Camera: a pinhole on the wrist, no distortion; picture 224 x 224 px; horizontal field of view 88.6 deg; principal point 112.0 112.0 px. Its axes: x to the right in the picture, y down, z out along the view. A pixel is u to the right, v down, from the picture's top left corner.
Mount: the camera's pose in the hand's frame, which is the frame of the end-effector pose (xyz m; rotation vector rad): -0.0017 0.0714 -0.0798 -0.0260 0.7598 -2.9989
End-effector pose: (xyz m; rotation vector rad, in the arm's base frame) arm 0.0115 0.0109 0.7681 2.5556 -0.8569 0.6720
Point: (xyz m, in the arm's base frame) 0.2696 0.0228 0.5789
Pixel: 95.2 139.8
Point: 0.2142 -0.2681 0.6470
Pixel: 43.2 58.7
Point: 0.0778 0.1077 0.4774
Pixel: 164.0 131.8
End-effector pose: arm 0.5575 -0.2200 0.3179 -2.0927 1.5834 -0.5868
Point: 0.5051 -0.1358 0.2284
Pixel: 214.5 42.5
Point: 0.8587 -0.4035 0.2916
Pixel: 33.8 145.8
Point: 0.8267 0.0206 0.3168
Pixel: 166.1 161.4
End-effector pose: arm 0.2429 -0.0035 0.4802 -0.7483 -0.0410 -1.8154
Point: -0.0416 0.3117 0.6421
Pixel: 156.5 207.1
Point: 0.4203 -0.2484 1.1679
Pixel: 9.8 66.5
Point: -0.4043 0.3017 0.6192
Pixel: outside the picture
